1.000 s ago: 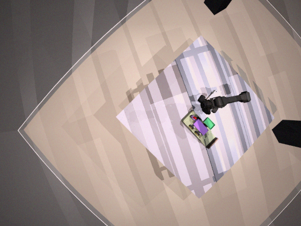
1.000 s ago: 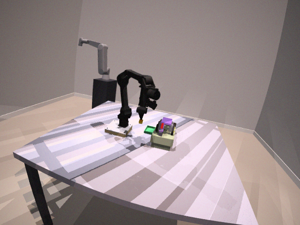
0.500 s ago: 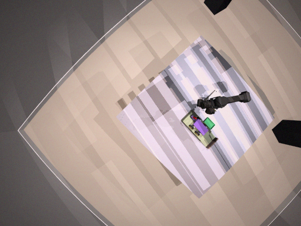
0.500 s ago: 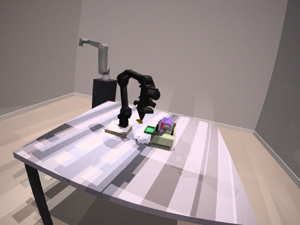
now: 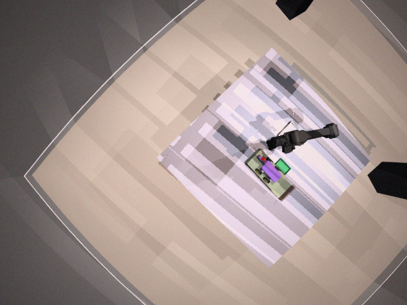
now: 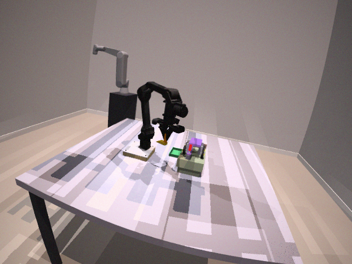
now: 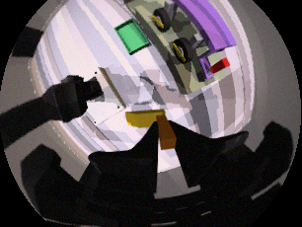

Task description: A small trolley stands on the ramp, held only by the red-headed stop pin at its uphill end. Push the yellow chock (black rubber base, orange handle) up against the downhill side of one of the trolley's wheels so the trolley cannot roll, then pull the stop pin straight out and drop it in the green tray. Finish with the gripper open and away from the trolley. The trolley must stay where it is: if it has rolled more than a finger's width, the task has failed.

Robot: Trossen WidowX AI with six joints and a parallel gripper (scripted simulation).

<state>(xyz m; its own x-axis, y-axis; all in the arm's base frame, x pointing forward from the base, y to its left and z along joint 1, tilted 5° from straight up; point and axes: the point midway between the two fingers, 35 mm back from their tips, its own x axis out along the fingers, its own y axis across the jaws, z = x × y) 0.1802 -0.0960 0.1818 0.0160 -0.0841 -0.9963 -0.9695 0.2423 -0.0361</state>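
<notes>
Right now my gripper tip is 14 cm short of the purple trolley, 15 cm to the right of it and 6 cm above it. Round my gripper tip: yellow chock (2 cm behind, 1 cm below); red-headed stop pin (13 cm ahead, 5 cm to the left, 5 cm below); pale green ramp (14 cm ahead, 16 cm to the left, 13 cm below).
</notes>
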